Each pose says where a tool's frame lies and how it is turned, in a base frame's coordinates. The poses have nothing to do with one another.
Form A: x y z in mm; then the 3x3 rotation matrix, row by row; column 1 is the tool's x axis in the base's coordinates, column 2 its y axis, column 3 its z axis. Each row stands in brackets.
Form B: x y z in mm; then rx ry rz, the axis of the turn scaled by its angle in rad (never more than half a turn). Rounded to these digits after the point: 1 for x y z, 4 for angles. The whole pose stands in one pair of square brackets.
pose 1, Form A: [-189.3, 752.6, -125.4], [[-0.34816, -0.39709, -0.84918], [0.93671, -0.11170, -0.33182], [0.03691, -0.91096, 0.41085]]
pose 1, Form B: [-189.3, 752.6, -125.4, -0.7220, -1.1047, 1.6629]
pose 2, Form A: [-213.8, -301.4, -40.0], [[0.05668, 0.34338, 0.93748], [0.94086, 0.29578, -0.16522], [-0.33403, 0.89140, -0.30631]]
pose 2, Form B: [-213.8, -301.4, -40.0, 1.2430, 1.4958, 0.7029]
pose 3, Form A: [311.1, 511.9, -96.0], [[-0.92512, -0.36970, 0.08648], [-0.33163, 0.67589, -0.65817], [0.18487, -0.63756, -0.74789]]
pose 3, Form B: [311.1, 511.9, -96.0, 0.5919, -2.8264, 1.0936]
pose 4, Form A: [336.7, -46.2, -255.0], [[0.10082, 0.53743, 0.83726], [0.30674, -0.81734, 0.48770], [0.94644, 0.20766, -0.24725]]
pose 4, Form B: [336.7, -46.2, -255.0, -2.1811, -0.8503, -1.7967]
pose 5, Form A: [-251.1, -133.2, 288.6], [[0.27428, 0.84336, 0.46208], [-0.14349, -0.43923, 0.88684], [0.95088, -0.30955, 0.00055]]
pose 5, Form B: [-251.1, -133.2, 288.6, -1.6129, -0.6590, -1.3304]
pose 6, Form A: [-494.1, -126.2, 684.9], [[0.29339, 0.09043, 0.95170], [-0.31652, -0.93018, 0.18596], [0.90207, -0.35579, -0.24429]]
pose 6, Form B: [-494.1, -126.2, 684.9, -2.2288, 0.2042, -1.6742]
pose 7, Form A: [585.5, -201.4, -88.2], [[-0.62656, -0.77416, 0.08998], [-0.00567, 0.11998, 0.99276], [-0.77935, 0.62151, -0.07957]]
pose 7, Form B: [585.5, -201.4, -88.2, -0.7578, 1.7744, 1.5686]
